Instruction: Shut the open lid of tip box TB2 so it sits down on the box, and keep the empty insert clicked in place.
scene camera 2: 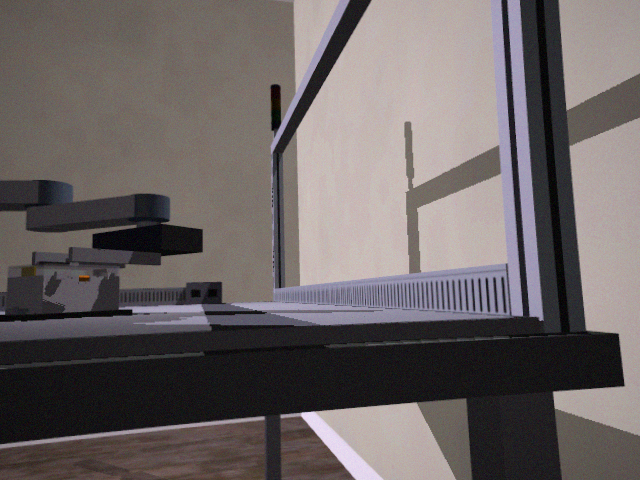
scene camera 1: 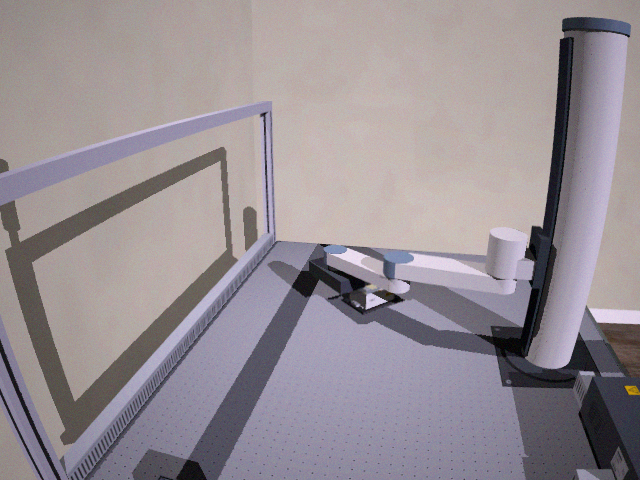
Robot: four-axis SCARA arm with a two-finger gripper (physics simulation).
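Pixels of known places: gripper, fingertip midpoint: (scene camera 2: 51,256); arm's base at its link origin: (scene camera 1: 544,359).
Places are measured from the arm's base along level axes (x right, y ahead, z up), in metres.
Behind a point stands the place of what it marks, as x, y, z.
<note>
Tip box TB2 (scene camera 1: 368,301) {0.191, 0.540, 0.047} (scene camera 2: 80,297) {0.290, 0.563, 0.042}, pale and see-through with a yellow mark and an orange mark, stands on a dark plate (scene camera 2: 125,312) {0.245, 0.618, 0.016} at the table's far end. Its lid appears as a thin, roughly level layer along the top in the scene camera 2 view; whether it is fully seated cannot be told. The insert cannot be made out. My gripper (scene camera 2: 51,257) {0.302, 0.526, 0.101} is shut with nothing between its fingers. Its long flat fingers lie level just over the lid, touching or nearly touching it. In the scene camera 1 view my arm covers the fingertips and part of the box.
The white column (scene camera 1: 584,196) {-0.073, 0.017, 0.495} stands at the right, with a dark cabinet (scene camera 1: 615,418) {-0.392, -0.043, 0.127} before it. A pale guard frame (scene camera 1: 155,131) {-0.158, 1.004, 0.616} (scene camera 2: 522,155) {0.716, 1.004, 0.152} runs along one table side. A small socket box (scene camera 2: 204,292) {-0.630, 0.751, 0.053} and a signal tower (scene camera 2: 275,106) {-0.687, 1.020, 0.766} stand farther back.
</note>
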